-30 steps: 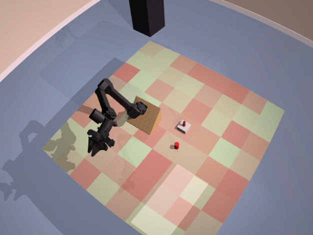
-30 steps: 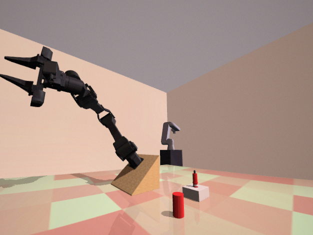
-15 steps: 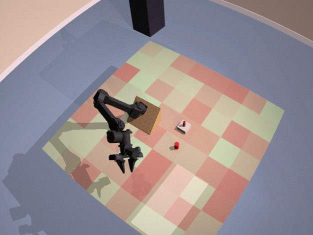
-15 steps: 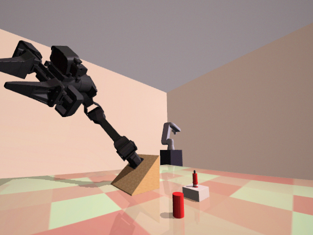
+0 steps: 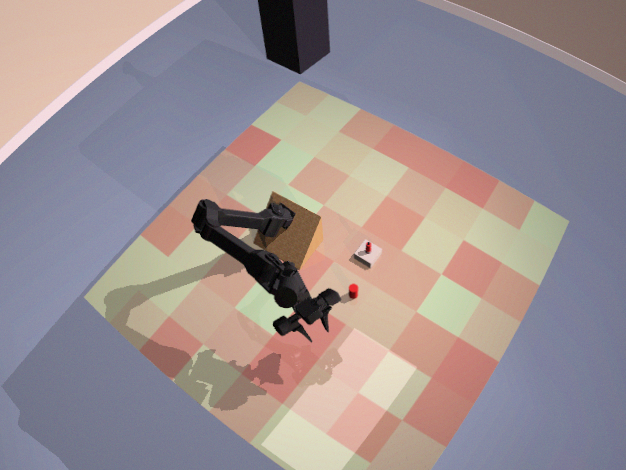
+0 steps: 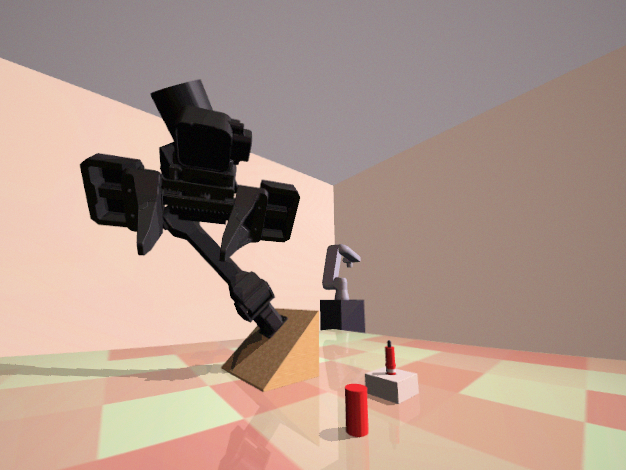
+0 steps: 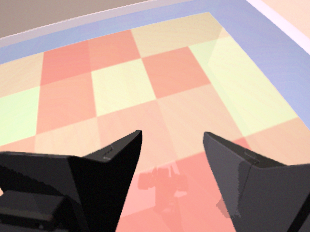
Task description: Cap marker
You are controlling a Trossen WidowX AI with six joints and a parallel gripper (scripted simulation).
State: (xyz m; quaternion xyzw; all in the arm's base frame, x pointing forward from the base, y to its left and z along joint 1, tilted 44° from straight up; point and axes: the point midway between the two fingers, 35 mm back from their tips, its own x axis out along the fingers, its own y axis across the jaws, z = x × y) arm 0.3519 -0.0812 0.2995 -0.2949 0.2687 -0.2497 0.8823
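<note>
The red marker cap is 6 cm behind my gripper tip, 23 cm to the left of it and 17 cm below it. Round my gripper tip: white holder block: 11 cm behind, 37 cm to the left, 18 cm below.
</note>
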